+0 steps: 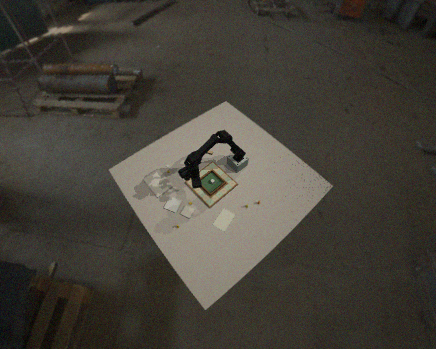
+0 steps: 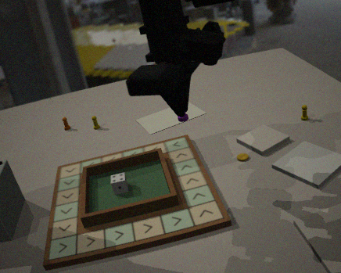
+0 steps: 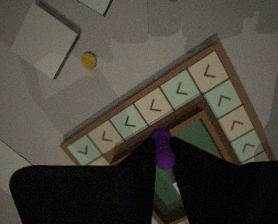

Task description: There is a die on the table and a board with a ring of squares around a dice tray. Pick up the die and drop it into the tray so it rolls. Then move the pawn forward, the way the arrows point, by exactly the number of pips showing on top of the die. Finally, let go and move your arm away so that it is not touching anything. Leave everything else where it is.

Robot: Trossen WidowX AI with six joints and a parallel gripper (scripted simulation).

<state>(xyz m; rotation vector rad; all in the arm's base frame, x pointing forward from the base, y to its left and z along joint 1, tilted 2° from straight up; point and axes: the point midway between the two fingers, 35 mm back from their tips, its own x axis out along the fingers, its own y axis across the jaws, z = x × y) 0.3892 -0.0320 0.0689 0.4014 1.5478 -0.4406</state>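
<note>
The die lies 130 mm behind my gripper tip, 30 mm to the left of it and 110 mm below it. The rest, counted from my gripper tip: dice tray 120 mm behind, 20 mm to the left, 130 mm below; white card 10 mm ahead, 300 mm to the left, 140 mm below; purple pawn 10 mm above.
</note>
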